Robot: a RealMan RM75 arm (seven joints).
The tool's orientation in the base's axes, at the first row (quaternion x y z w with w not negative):
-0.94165 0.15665 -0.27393 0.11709
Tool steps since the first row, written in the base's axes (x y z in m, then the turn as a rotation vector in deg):
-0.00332 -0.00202 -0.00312 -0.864 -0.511 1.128
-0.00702 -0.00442 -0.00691 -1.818 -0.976 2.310
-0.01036 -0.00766 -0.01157 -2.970 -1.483 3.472
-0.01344 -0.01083 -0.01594 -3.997 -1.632 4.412
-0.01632 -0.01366 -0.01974 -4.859 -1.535 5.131
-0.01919 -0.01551 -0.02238 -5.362 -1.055 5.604
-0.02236 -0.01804 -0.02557 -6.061 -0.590 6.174
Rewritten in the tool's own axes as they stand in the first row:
-0.00343 0.00359 0.00046 0.032 0.326 -1.474
-0.00735 0.00782 0.00121 0.002 0.613 -3.036
-0.01109 0.01301 0.00276 -0.182 0.992 -4.697
-0.01451 0.01799 0.00423 -0.501 1.078 -6.057
-0.01762 0.02243 0.00538 -0.881 0.968 -7.112
-0.02052 0.02561 0.00571 -1.230 0.495 -7.714
-0.02368 0.02966 0.00625 -1.683 0.053 -8.507

